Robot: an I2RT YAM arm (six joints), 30 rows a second.
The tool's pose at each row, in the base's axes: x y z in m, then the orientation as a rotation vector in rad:
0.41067 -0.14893 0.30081 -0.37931 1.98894 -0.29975
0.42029 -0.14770 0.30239 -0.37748 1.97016 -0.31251
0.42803 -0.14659 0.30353 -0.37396 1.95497 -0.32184
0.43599 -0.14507 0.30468 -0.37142 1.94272 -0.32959
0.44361 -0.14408 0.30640 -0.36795 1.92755 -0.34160
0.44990 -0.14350 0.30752 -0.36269 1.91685 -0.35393
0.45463 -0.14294 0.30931 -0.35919 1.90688 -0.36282
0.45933 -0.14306 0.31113 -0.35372 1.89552 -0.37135
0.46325 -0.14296 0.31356 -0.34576 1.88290 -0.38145
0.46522 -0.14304 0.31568 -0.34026 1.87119 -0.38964
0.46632 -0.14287 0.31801 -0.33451 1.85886 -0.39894
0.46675 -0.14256 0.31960 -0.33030 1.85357 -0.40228
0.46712 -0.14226 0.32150 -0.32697 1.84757 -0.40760
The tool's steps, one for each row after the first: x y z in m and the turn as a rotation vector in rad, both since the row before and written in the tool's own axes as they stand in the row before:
-0.00571 -0.00073 0.00796 0.01337 -0.01544 -0.00540
-0.00443 -0.00037 0.00653 0.01112 -0.01263 -0.00251
-0.00461 0.00004 0.00677 0.00901 -0.01011 -0.00236
-0.00467 -0.00058 0.00631 0.01296 -0.01194 -0.00386
-0.00344 -0.00052 0.00539 0.01308 -0.00745 -0.00260
-0.00341 -0.00062 0.00373 0.00981 -0.00752 -0.00218
-0.00311 -0.00122 0.00378 0.01086 -0.00884 -0.00069
-0.00342 -0.00118 0.00286 0.01343 -0.00955 0.00022
-0.00241 -0.00107 0.00119 0.01078 -0.00917 -0.00054
-0.00240 -0.00089 0.00031 0.01181 -0.00947 -0.00095
-0.00162 -0.00042 -0.00009 0.00552 -0.00409 0.00112
-0.00186 -0.00056 -0.00023 0.00655 -0.00438 -0.00051

